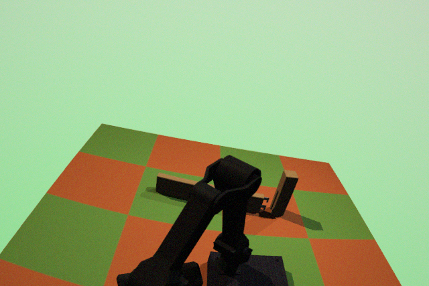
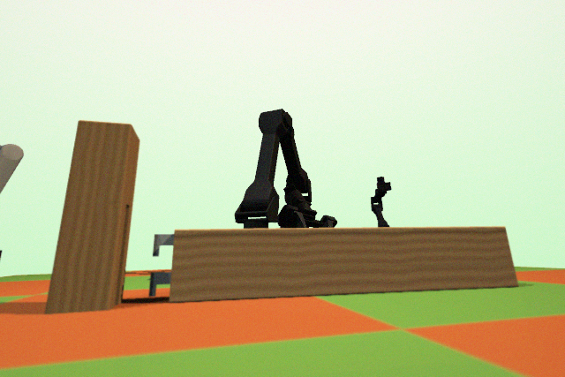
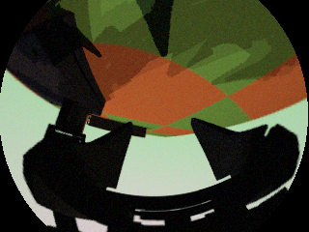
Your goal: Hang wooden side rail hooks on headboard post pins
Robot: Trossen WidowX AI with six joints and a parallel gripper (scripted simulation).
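Right now my gripper tip is 40 cm short of the headboard post, 44 cm to the left of it and 1 cm below it.
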